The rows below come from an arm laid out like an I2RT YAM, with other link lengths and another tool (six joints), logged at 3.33 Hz.
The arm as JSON. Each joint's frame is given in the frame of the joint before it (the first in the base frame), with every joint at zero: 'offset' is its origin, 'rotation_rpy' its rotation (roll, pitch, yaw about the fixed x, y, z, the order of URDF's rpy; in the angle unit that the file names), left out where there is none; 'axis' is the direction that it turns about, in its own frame. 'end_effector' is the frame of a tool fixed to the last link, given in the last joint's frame.
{
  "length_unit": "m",
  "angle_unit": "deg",
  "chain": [
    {
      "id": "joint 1",
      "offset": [
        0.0,
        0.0,
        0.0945
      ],
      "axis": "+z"
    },
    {
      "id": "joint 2",
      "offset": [
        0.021,
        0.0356,
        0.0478
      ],
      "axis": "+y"
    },
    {
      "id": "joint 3",
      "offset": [
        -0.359,
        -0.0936,
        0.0
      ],
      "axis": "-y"
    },
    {
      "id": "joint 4",
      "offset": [
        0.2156,
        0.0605,
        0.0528
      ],
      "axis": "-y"
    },
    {
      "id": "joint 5",
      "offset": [
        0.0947,
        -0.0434,
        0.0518
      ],
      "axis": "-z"
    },
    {
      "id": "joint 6",
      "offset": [
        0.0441,
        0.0,
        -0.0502
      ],
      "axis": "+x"
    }
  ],
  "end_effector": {
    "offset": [
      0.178,
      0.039,
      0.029
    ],
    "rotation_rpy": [
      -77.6,
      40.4,
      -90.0
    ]
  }
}
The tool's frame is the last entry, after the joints.
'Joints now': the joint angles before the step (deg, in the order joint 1, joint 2, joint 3, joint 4, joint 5, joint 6). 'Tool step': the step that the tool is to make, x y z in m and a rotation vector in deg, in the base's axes. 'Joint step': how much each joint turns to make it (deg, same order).
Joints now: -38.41, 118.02, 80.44, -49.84, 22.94, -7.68
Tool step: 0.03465, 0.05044, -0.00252, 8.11, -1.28, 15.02
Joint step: 3.60, 0.09, 1.08, -0.97, -7.80, -11.71
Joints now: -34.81, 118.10, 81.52, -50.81, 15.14, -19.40
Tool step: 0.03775, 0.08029, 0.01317, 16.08, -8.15, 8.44
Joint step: 2.12, -0.46, 1.07, -3.08, -18.10, -5.77
